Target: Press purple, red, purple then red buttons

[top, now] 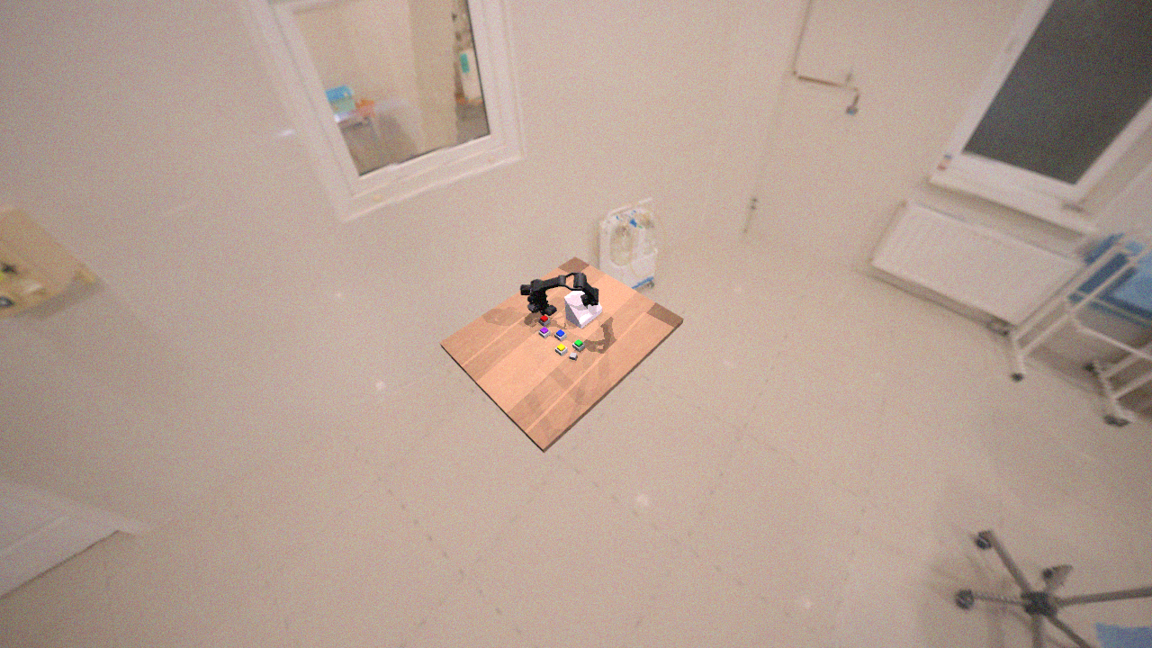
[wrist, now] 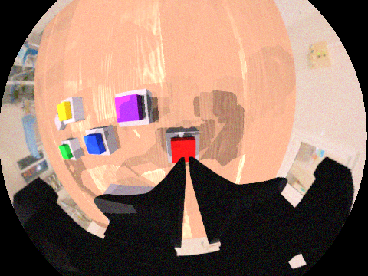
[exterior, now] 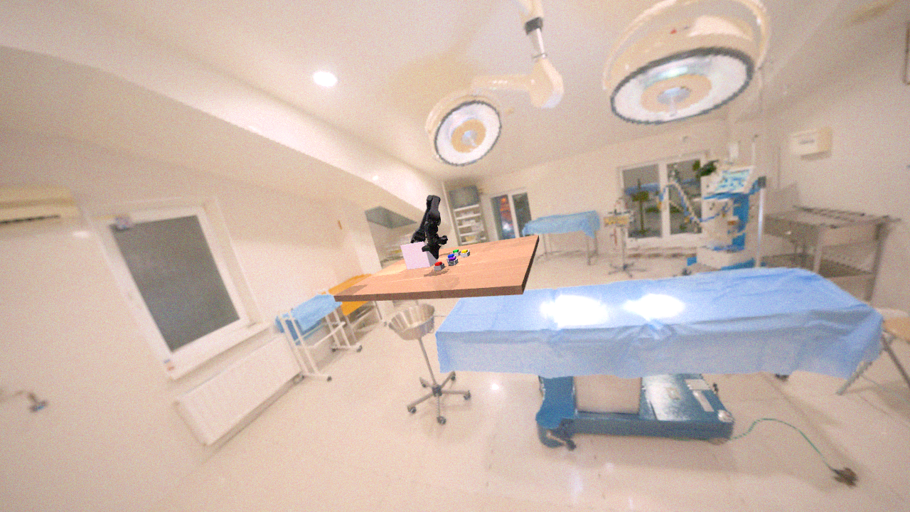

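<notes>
Now: gripper tip 30 mm above the red button. The rest, counted from my gripper tip: blue button: 10 mm behind, 150 mm to the left, 30 mm below; then yellow button: 50 mm ahead, 240 mm to the left, 30 mm below; then purple button: 50 mm ahead, 80 mm to the left, 30 mm below.
</notes>
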